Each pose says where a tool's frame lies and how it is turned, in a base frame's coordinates. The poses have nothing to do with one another.
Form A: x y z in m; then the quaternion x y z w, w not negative.
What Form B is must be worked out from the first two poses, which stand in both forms.
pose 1, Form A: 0.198, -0.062, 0.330, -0.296, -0.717, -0.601, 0.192
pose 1, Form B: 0.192, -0.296, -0.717, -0.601, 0.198, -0.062, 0.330
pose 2, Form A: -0.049, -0.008, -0.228, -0.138, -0.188, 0.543, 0.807
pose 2, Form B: 0.807, -0.138, -0.188, 0.543, -0.049, -0.008, -0.228
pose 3, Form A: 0.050, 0.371, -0.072, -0.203, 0.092, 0.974, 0.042
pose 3, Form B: 0.042, -0.203, 0.092, 0.974, 0.050, 0.371, -0.072
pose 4, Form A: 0.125, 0.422, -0.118, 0.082, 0.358, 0.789, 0.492
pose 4, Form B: 0.492, 0.082, 0.358, 0.789, 0.125, 0.422, -0.118
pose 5, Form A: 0.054, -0.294, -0.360, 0.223, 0.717, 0.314, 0.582
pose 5, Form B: 0.582, 0.223, 0.717, 0.314, 0.054, -0.294, -0.360
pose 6, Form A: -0.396, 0.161, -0.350, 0.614, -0.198, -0.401, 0.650
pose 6, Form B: 0.650, 0.614, -0.198, -0.401, -0.396, 0.161, -0.350
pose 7, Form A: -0.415, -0.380, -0.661, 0.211, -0.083, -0.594, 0.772
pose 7, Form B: 0.772, 0.211, -0.083, -0.594, -0.415, -0.380, -0.661
